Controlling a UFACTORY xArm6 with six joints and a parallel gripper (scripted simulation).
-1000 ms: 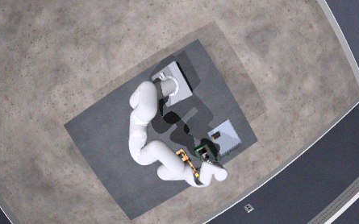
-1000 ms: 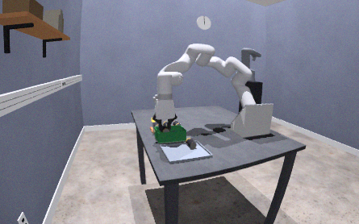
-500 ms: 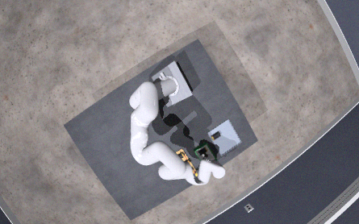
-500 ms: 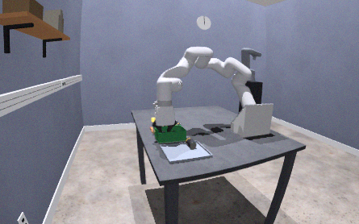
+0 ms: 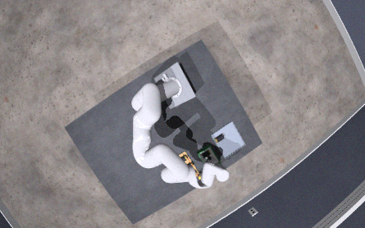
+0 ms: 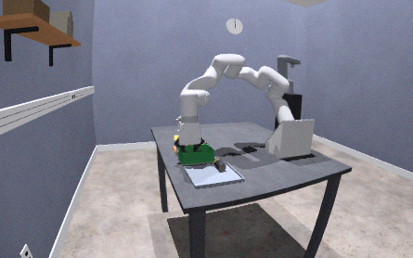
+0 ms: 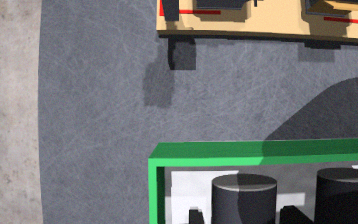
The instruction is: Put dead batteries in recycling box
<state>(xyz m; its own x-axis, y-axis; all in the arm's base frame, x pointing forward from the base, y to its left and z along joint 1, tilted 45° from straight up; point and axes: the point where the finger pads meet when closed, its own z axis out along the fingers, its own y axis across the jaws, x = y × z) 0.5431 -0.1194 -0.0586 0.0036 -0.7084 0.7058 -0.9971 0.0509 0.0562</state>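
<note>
Right now my hand is 3 cm past the green recycling box and 2 cm above it. From my hand the other things lie so: grey tray 5 cm behind, 18 cm to the left, 3 cm below.
</note>
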